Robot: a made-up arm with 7 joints.
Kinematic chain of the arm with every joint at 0, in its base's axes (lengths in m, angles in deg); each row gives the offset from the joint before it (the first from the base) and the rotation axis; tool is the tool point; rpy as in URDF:
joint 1: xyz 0 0 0.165 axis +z
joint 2: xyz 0 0 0 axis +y
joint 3: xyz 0 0 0.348 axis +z
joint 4: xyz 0.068 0 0 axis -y
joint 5: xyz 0.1 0 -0.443 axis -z
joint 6: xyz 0 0 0 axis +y
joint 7: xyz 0.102 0 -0.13 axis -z
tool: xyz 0 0 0 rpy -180 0 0
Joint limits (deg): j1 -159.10..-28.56 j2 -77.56..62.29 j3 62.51..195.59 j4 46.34..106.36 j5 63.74..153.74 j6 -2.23..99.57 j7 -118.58..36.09
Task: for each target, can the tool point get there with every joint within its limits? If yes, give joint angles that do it. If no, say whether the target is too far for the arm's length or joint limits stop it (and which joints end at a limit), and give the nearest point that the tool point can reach.
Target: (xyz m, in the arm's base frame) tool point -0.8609 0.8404 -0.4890
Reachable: no: too far | nearest point -0.5652 0.5517 -0.2569 | short by 0.474 m
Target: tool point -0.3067 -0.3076 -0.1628
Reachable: no: joint limits stop it (at a limit: joint 1, joint 3, joint 4, joint 6) | nearest point -0.2632 -0.1630 -0.2457 | short by 0.172 m
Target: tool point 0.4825 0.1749 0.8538
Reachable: yes | joints -42.96 49.48 121.36 98.76 140.21 86.97 -23.02
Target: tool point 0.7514 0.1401 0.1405
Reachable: yes | joints -122.94 -47.29 118.28 84.29 74.56 63.18 20.90
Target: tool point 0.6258 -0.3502 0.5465
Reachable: yes | joints -145.68 -45.96 76.78 93.61 96.35 73.87 -17.98
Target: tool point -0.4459 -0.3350 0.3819
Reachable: no: joint limits stop it (at a limit: joint 1, joint 3, joint 4, joint 6) | nearest point -0.4129 -0.0839 0.4673 | short by 0.267 m
